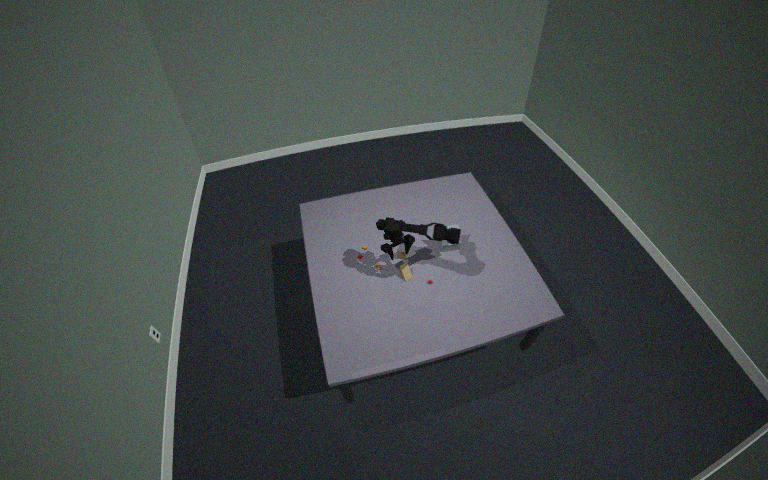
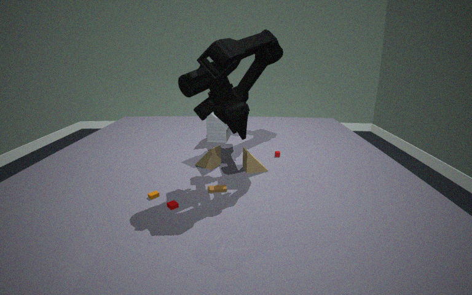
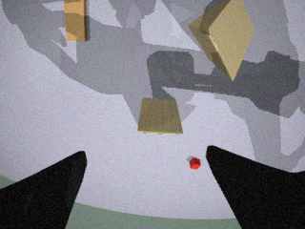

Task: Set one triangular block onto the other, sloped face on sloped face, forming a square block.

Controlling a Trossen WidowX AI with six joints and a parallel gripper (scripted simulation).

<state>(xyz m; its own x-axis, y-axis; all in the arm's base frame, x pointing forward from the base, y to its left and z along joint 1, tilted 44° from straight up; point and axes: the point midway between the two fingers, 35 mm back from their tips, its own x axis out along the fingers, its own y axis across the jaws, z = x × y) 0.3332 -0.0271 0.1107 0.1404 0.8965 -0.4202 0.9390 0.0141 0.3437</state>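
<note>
Now: the red cube 14 cm to the left of my gripper tip, 13 cm behind it and 11 cm below it. The rest, counted from my gripper tip: red brick 19 cm ahead, 16 cm to the right, 11 cm below; orange brick 22 cm to the right, 14 cm ahead, 11 cm below; flat tan brick 11 cm below, 11 cm ahead, 6 cm to the right.
</note>
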